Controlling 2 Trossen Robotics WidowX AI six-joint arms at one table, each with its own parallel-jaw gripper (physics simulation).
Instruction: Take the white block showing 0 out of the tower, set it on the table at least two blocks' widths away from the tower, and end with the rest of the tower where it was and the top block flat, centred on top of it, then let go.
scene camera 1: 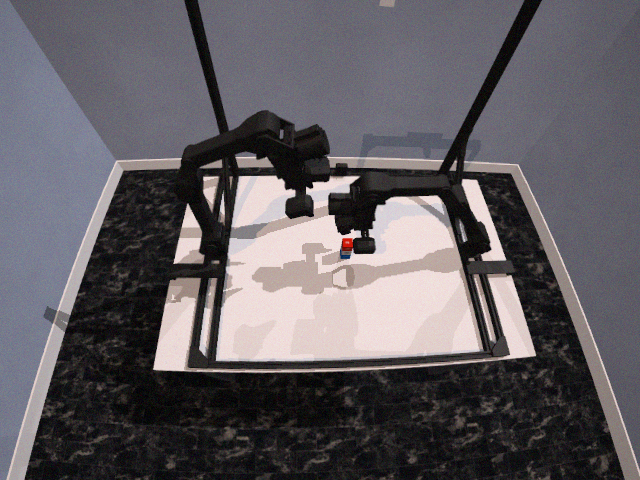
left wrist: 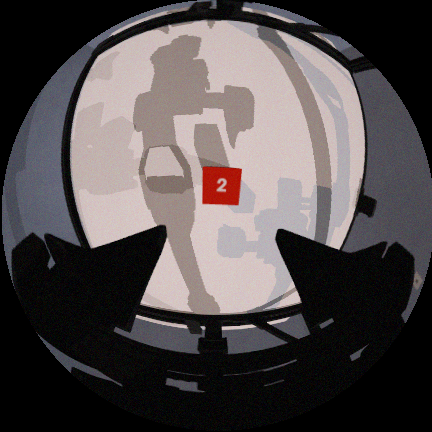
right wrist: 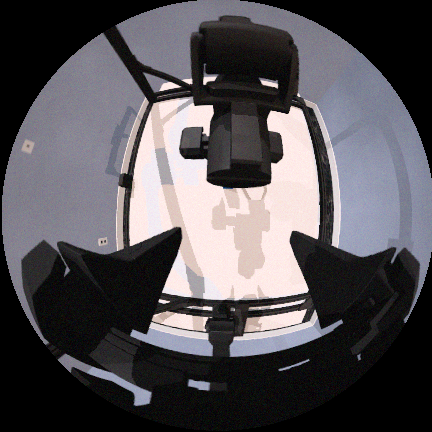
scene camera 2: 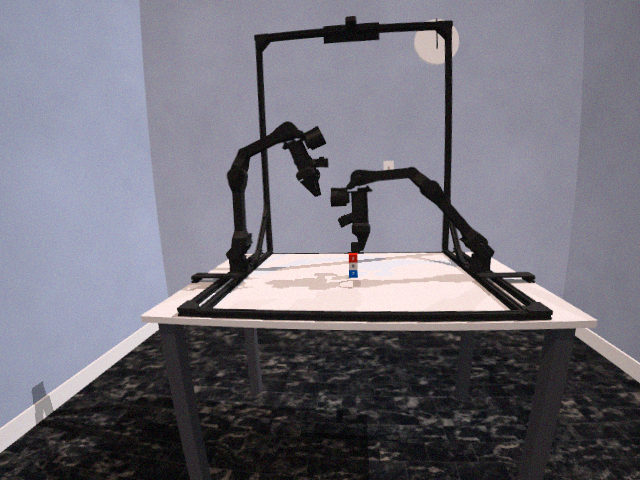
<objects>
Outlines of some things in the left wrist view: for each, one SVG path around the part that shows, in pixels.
The left gripper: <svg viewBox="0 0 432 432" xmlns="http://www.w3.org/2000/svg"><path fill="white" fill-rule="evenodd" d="M11 250L14 289L36 333L62 353L97 369L122 386L72 366L70 373L104 399L131 413L163 424L198 430L237 430L276 423L311 410L342 392L383 355L405 322L400 314L407 306L414 278L414 256L397 241L388 246L382 258L387 241L354 252L345 252L278 228L275 242L295 285L310 328L330 318L333 322L296 340L265 349L230 354L199 354L155 347L113 331L115 326L127 332L131 331L143 293L167 237L165 225L160 224L93 248L81 247L50 233L44 233L44 243L31 232ZM166 377L197 382L198 390L218 392L181 390L179 387L166 385ZM366 345L361 351L360 356L351 361L349 355ZM51 254L55 264L49 269L47 263Z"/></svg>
A red block showing 2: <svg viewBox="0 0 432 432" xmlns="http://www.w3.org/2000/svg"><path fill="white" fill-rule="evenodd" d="M202 166L202 203L238 205L241 168Z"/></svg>
</objects>
